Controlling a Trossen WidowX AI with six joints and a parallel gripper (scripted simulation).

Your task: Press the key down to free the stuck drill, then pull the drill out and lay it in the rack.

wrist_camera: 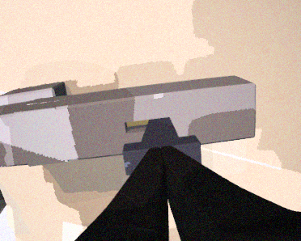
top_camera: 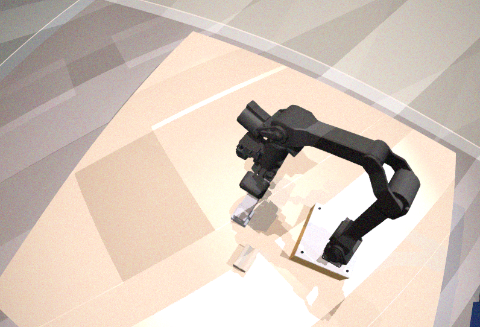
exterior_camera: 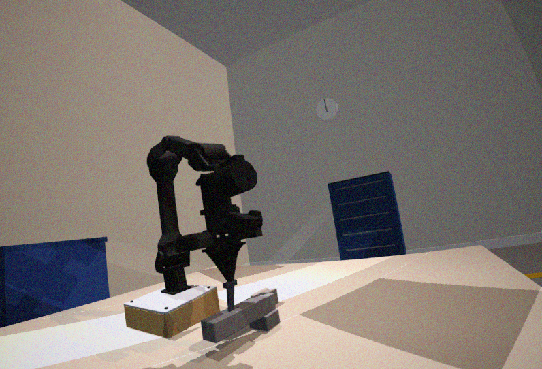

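Now: the dark key 30 mm below my gripper tip. From my gripper tip the other things lie so: grey housing (10 mm behind, 30 mm to the left, 80 mm below).
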